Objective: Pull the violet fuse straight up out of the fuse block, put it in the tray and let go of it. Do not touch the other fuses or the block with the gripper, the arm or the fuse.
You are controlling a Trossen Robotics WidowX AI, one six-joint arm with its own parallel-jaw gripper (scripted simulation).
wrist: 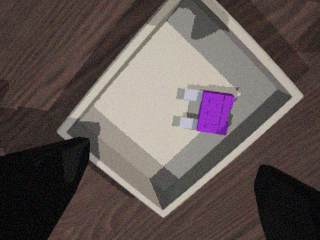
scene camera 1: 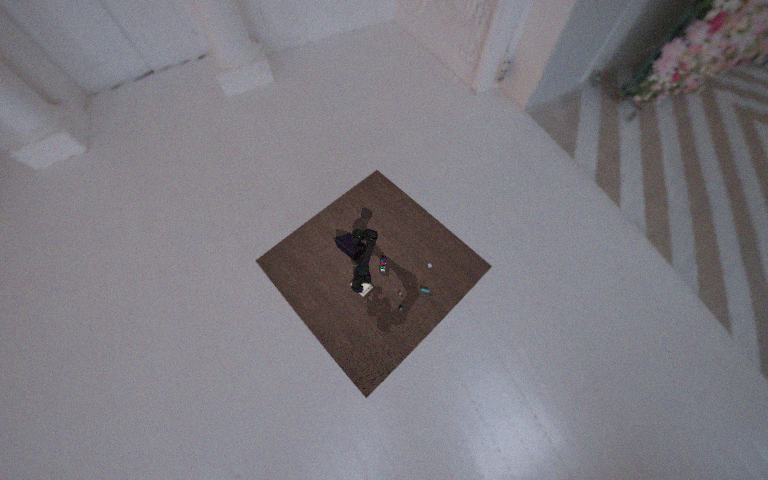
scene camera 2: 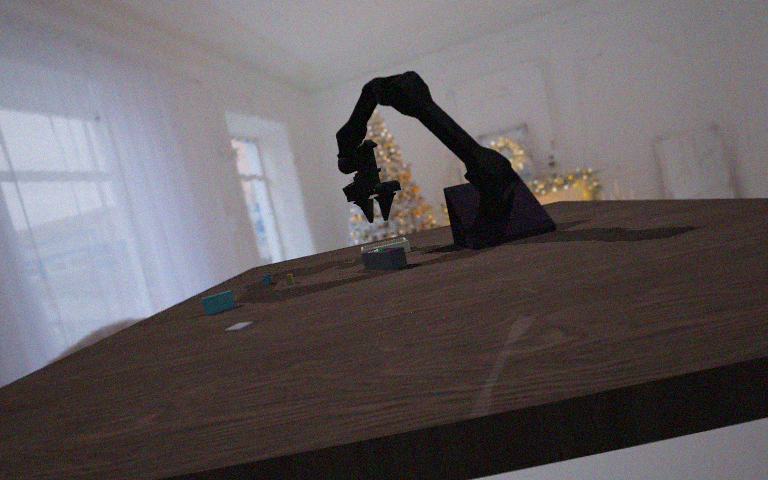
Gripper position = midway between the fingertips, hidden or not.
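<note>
There's a violet fuse (wrist: 214, 107) here, and a tray (wrist: 131, 115) too. My gripper (scene camera 2: 378, 221) is open with nothing in it, and you'd find the gripper in the wrist view (wrist: 173, 162) as well.
</note>
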